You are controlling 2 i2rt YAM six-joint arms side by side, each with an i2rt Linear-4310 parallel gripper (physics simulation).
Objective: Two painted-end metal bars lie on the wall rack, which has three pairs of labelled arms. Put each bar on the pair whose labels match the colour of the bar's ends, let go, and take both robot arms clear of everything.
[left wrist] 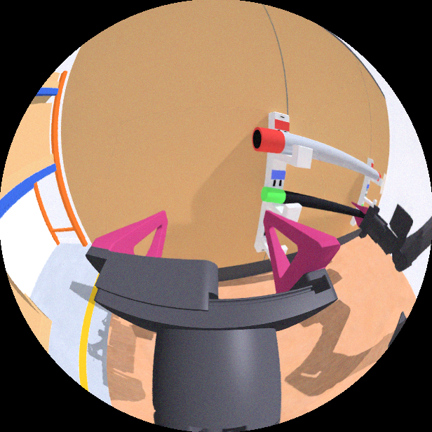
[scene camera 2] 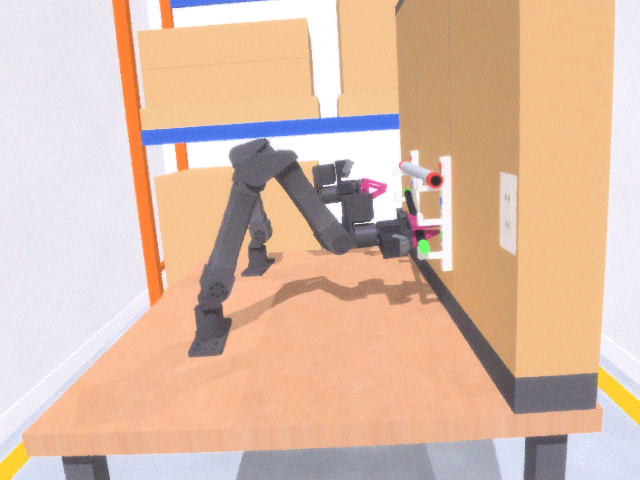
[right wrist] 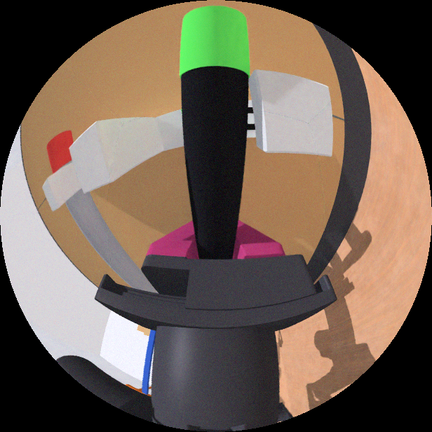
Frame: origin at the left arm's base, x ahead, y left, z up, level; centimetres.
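Seen in the pictures: left gripper, fingertip midpoint: [scene camera 2: 386, 187]; left arm's base at its link origin: [scene camera 2: 258, 268]; right arm's base at its link origin: [scene camera 2: 211, 338].
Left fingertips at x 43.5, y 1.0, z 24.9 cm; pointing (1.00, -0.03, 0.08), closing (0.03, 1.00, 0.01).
Observation:
Offsets run from my left fingertips to a thing's top centre. "spot": to the spot under its first point. Level surfaces: height alone.
A grey bar with red ends {dx +8.4, dy -30.1, dz +8.6 cm} [scene camera 2: 421, 173] [left wrist: 325, 149] [right wrist: 97, 235] lies on the top arms of the white wall rack {dx +10.9, dy -50.4, dz +11.5 cm} [scene camera 2: 446, 217] [left wrist: 261, 230], by the red label. A black bar with green ends {spot: dx +8.3, dy -55.2, dz -6.8 cm} [scene camera 2: 423, 246] [left wrist: 320, 201] [right wrist: 215, 150] is below it. My right gripper [scene camera 2: 421, 230] [left wrist: 350, 204] [right wrist: 215, 215] is shut on this bar close to the rack. In scene camera 2 its near end shows between the middle and lowest arms; whether it touches an arm I cannot tell. My left gripper [scene camera 2: 379, 187] [left wrist: 215, 215] is open and empty, to the left of the rack.
The rack is fixed on a tall brown wall panel [scene camera 2: 480, 93] [left wrist: 175, 100] with a dark strip {spot: dx +25.5, dy -90.4, dz -21.7 cm} [scene camera 2: 555, 392] along its foot. It stands on the wooden table {dz -24.9 cm} [scene camera 2: 310, 392]. A white outlet plate {dx +18.9, dy -86.7, dz +10.8 cm} [scene camera 2: 508, 212] is on the panel's near part. Large boxes [scene camera 2: 227, 77] stand on shelving behind.

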